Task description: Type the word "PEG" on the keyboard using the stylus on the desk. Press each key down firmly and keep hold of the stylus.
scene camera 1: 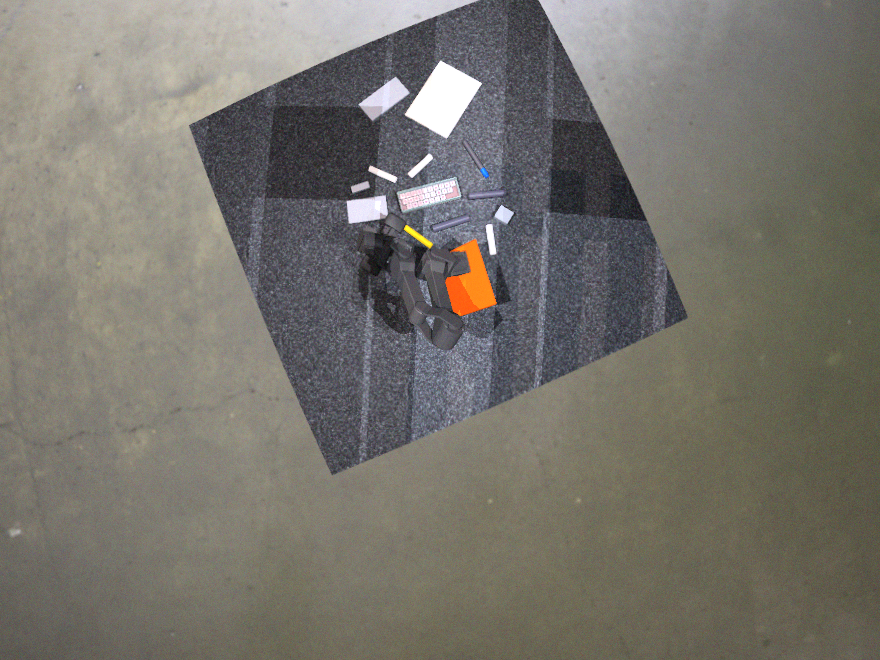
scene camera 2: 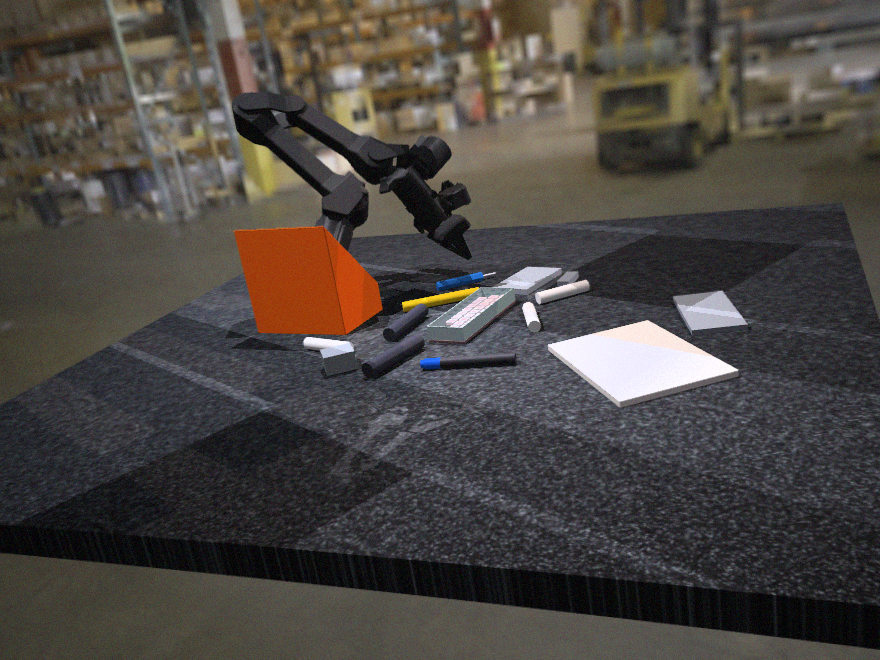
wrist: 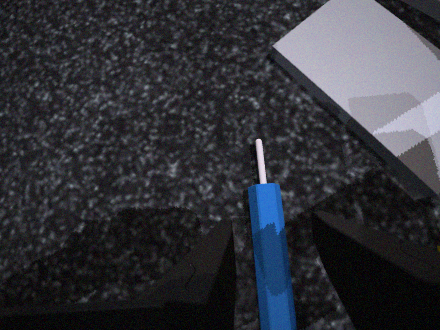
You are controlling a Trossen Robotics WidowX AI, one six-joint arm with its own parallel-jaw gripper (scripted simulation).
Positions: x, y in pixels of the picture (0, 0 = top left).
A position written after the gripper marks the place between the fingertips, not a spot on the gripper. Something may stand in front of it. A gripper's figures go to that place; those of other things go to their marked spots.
Labels:
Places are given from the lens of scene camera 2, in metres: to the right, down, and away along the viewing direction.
gripper (scene camera 2: 467, 256): 0.05, -0.14, 1.59
grey pad (scene camera 2: 529, 279): 0.17, -0.09, 1.53
white pad (scene camera 2: 631, 364): 0.25, 0.05, 1.10
blue-capped pen (scene camera 2: 508, 358): 0.10, 0.04, 1.18
The marked spots on the grey pad and the white pad are 0.46 m apart.

